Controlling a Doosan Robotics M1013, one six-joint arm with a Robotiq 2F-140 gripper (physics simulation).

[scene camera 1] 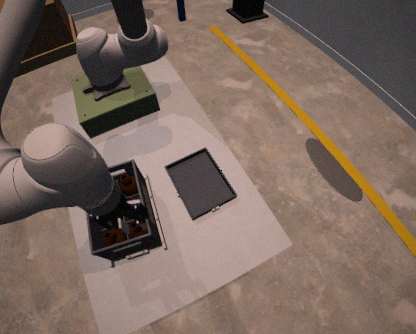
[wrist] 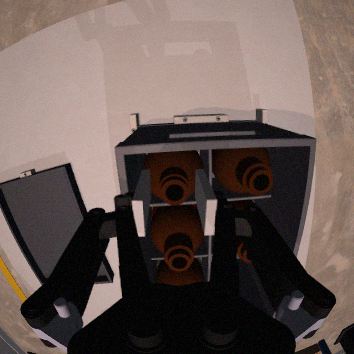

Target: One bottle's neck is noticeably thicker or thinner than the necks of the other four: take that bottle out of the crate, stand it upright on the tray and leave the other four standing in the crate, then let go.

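Frame: origin at the arm's base, x ahead, y left, z up, level; centimetres.
Seen in the pictures: gripper, fingertip midpoint: (scene camera 1: 136,227) (wrist: 172,183); arm's base, link origin: (scene camera 1: 109,84).
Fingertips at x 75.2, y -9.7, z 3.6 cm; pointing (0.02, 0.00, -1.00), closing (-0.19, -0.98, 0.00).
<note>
Pixels of each thing's top centre, then the offset from my fingertips to it. "spot": a spot on its surface instead. Level surfaces: height alone.
- dark crate, top centre: (wrist: 221,268) (scene camera 1: 113,202) dy -3.4, dx -9.6, dz +3.0 cm
- middle bottle, top centre: (wrist: 178,262) dy +1.0, dx -8.6, dz +1.8 cm
- bottle body, top centre: (wrist: 181,311) (scene camera 1: 123,177) dy +2.4, dx -17.6, dz +1.8 cm
- bottle's neck, surface spot: (wrist: 244,253) spot: dy -6.3, dx -9.3, dz +1.8 cm
- tray, surface spot: (wrist: 45,215) (scene camera 1: 203,190) spot: dy +26.5, dx -6.8, dz -14.0 cm
- pale floor mat, surface height: dz -14.5 cm
The dark crate (scene camera 1: 122,250) (wrist: 215,144) holds several brown bottles. In the wrist view, two bottles (wrist: 172,162) (wrist: 232,165) stand at the far end, a middle bottle (wrist: 175,225) shows between the fingers, and a bottle body (wrist: 180,275) is mostly hidden by the gripper. Part of another bottle's neck (wrist: 244,253) shows behind the right finger. My gripper (scene camera 1: 127,212) (wrist: 172,183) is partly open and empty, low over the crate's middle. The tray (scene camera 1: 200,184) (wrist: 45,215) lies beside the crate, with no bottle on it. Neck thicknesses are hard to compare.
The crate and tray stand on a pale floor mat (scene camera 1: 215,260) (wrist: 55,100). The arm's green base block (scene camera 1: 120,112) is behind the crate. A yellow floor line (scene camera 1: 300,112) runs beyond the tray. A wooden box (scene camera 1: 50,37) stands at the back left.
</note>
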